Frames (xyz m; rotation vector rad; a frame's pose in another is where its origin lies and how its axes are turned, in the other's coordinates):
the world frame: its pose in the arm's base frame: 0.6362 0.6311 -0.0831 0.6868 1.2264 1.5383
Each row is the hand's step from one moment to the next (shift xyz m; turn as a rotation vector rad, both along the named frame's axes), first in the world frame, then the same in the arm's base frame.
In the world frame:
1: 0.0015 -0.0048 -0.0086 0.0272 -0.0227 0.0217
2: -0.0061 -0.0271 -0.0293 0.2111 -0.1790 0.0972
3: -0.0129 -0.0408 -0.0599 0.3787 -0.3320 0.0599
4: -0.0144 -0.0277 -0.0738 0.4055 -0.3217 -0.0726
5: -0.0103 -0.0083 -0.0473 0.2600 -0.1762 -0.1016
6: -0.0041 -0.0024 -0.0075 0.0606 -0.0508 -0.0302
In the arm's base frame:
1: -0.0063 -0.0018 -0.0075 0.0181 0.0326 -0.0183
2: -0.0141 -0.0169 -0.0338 0.0791 0.2273 -0.1678
3: -0.0338 -0.0347 -0.0555 0.0455 0.3662 -0.3479
4: -0.0501 -0.0407 -0.0475 -0.0830 0.3437 -0.3850
5: -0.0351 -0.0269 -0.0214 -0.1121 0.2013 -0.2364
6: -0.0044 -0.0066 -0.0040 -0.0284 0.0443 -0.0663

